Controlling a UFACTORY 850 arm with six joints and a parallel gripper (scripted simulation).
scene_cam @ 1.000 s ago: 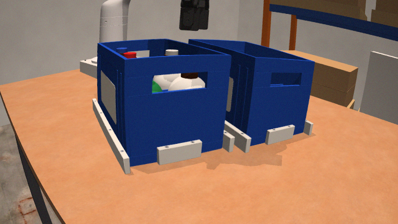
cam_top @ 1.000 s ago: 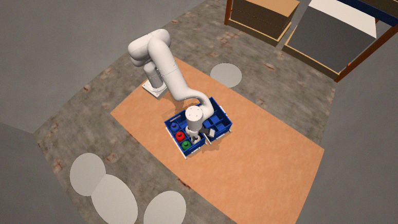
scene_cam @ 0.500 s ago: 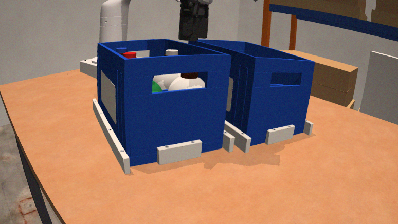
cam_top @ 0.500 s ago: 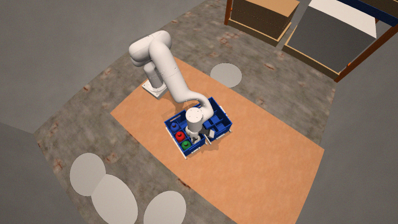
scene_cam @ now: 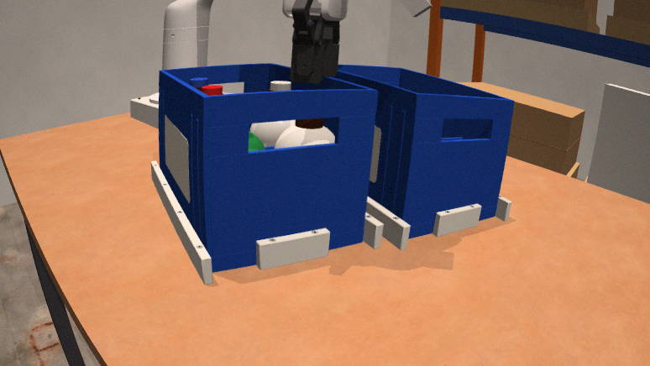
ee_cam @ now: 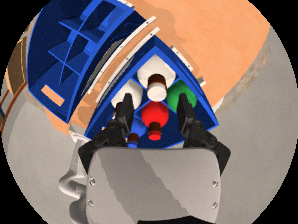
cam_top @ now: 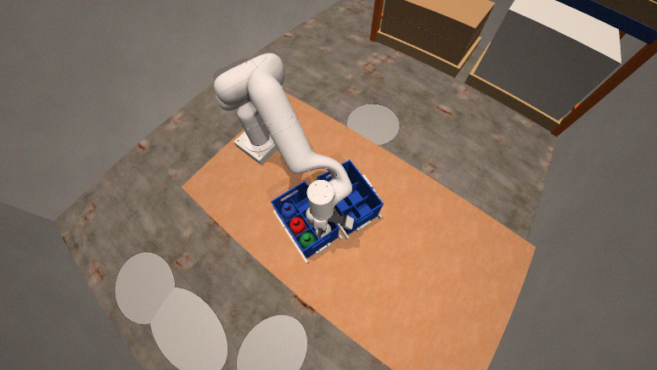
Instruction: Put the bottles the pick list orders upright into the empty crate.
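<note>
The green bottle lies 11 cm below my hand, 8 cm to the right of it and 3 cm behind it. Also, from my hand: white-label bottle (11 cm below, 9 cm behind, 3 cm to the left); then blue-label bottle (19 cm behind, 11 cm below, 2 cm to the right); then red bottle (11 cm below, 11 cm behind, 5 cm to the right).
</note>
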